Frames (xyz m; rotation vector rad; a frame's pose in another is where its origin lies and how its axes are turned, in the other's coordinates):
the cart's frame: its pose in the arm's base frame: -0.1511 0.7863 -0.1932 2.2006 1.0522 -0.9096
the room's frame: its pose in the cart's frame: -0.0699 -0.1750 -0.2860 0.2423 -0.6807 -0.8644
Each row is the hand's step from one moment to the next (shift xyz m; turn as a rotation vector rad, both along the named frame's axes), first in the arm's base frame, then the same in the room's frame.
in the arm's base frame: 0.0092 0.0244 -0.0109 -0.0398 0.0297 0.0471
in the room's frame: 0.0109 0.0035 -0.0258 -0.0039 -0.0682 -0.0050
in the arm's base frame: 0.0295 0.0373 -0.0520 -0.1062 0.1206 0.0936
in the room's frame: 0.0348 0.0384 -0.0477 0.0272 -0.1772 -0.0494
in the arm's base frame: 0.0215 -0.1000 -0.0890 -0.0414 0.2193 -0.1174
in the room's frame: 0.0237 0.1109 0.0744 0.1828 -0.0367 -0.1698
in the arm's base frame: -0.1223 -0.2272 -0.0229 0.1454 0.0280 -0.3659
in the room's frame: 0.0139 0.0238 0.2576 0.2054 0.3213 -0.1020
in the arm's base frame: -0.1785 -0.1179 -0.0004 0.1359 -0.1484 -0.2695
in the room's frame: 0.0634 -0.0702 0.1919 0.0810 0.3216 0.0562
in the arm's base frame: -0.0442 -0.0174 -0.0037 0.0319 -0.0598 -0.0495
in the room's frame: 0.0222 -0.0197 0.0373 0.0006 0.0763 0.0349
